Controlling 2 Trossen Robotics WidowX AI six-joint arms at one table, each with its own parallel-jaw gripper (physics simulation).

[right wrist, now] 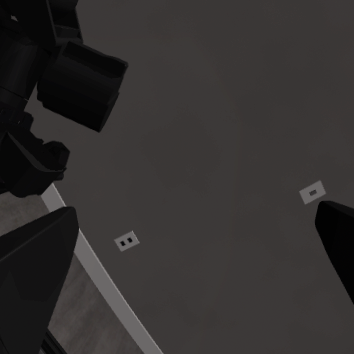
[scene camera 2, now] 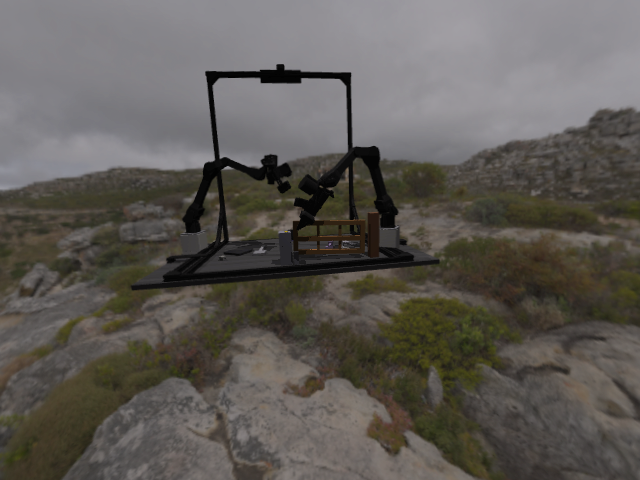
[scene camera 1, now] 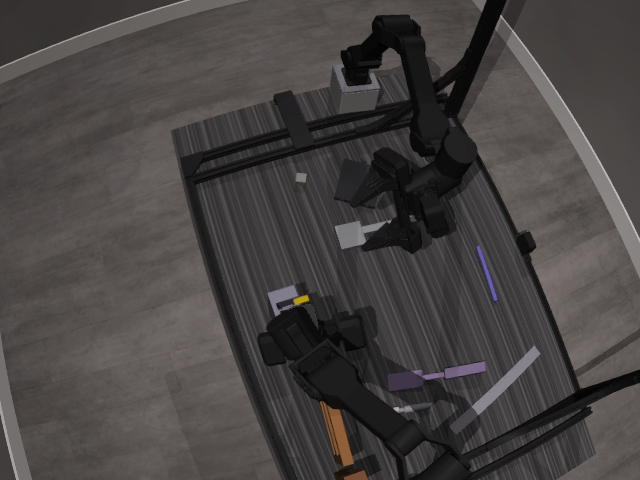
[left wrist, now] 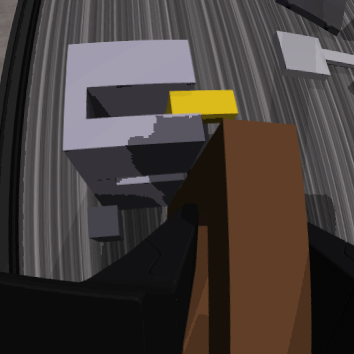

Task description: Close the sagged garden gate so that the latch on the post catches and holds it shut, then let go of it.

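Where they show: left gripper, between the fingertips: (scene camera 2: pixel 297 228); right gripper, between the fingertips: (right wrist: pixel 200 216) (scene camera 2: pixel 280 173) (scene camera 1: pixel 357 228); left arm's base, origin of its link: (scene camera 2: pixel 387 226); right arm's base, origin of its link: (scene camera 2: pixel 193 232) (scene camera 1: pixel 356 76).
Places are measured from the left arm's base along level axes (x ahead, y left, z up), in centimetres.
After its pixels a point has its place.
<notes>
The orange-brown gate (scene camera 1: pixel 338 436) {z 5.8, x 11.1, y 22.2 cm} (scene camera 2: pixel 325 238) {z -1.7, x 20.9, y 28.6 cm} (left wrist: pixel 267 200) {z 6.6, x 31.8, y 33.7 cm} stands upright from its hinge post (scene camera 2: pixel 373 235) {z -1.3, x 2.2, y 18.4 cm}. The lavender-grey latch post (scene camera 1: pixel 279 295) {z 2.6, x 35.6, y 40.9 cm} (scene camera 2: pixel 285 248) {z -4.1, x 33.3, y 41.8 cm} (left wrist: pixel 127 60) {z 2.6, x 35.9, y 40.4 cm} has a slot in its top. The yellow latch (scene camera 1: pixel 301 299) {z 2.2, x 36.3, y 36.6 cm} (left wrist: pixel 204 102) {z 2.2, x 36.2, y 36.6 cm} sticks out of the slot to the right in the left wrist view. The gate's free end is close to the post, on the near side of the latch and outside the slot; contact is unclear. My left gripper (scene camera 2: pixel 302 224) {z 3.0, x 32.1, y 33.6 cm} (left wrist: pixel 228 215) {z 3.0, x 32.1, y 33.6 cm} is shut on that free end. My right gripper (scene camera 1: pixel 359 226) {z 27.8, x 41.9, y 30.4 cm} (scene camera 2: pixel 287 178) {z 27.8, x 41.9, y 30.4 cm} (right wrist: pixel 200 216) {z 27.8, x 41.9, y 30.4 cm} is open and empty, high up.
A white piece (scene camera 1: pixel 349 235) {z -10.2, x 57.7, y 31.4 cm} and a dark slab (scene camera 1: pixel 351 180) {z -10.3, x 71.8, y 34.7 cm} lie below the right gripper in scene camera 1. A small grey cube (scene camera 1: pixel 300 177) {z -9.6, x 68.3, y 46.4 cm}, purple tool (scene camera 1: pixel 465 369) {z -8.6, x 33.8, y -2.7 cm}, violet stick (scene camera 1: pixel 486 273) {z -10.4, x 58.8, y -3.3 cm} and long grey bar (scene camera 1: pixel 506 379) {z -11.3, x 34.3, y -15.0 cm} lie on the table.
</notes>
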